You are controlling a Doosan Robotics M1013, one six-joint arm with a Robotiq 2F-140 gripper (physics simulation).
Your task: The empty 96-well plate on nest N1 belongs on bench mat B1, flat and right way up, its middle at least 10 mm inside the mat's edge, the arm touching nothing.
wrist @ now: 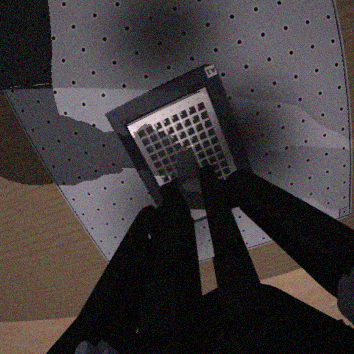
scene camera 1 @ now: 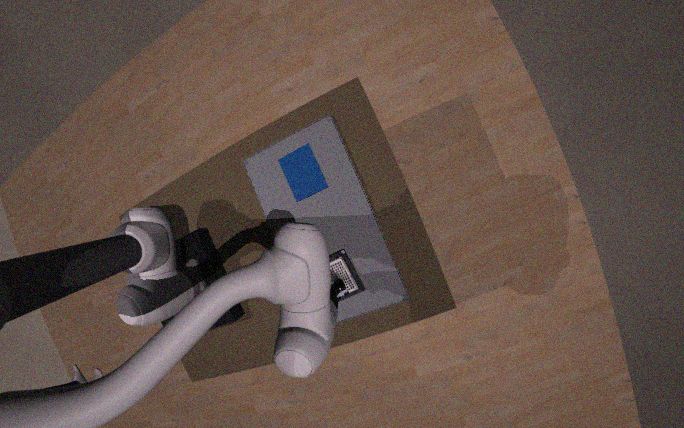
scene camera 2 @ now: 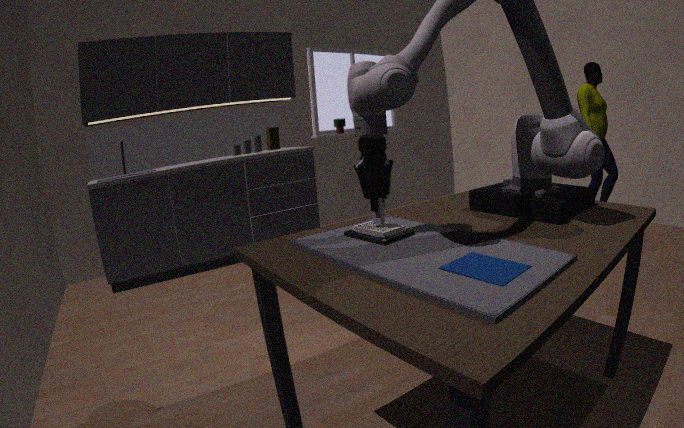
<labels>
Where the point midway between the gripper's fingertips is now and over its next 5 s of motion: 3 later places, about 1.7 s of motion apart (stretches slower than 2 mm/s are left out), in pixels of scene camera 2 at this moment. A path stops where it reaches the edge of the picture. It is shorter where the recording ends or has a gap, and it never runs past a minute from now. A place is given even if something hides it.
My gripper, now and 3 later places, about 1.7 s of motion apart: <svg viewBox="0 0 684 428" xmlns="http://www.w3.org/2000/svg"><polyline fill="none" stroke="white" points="379,223 377,220 379,225 387,202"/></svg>
</labels>
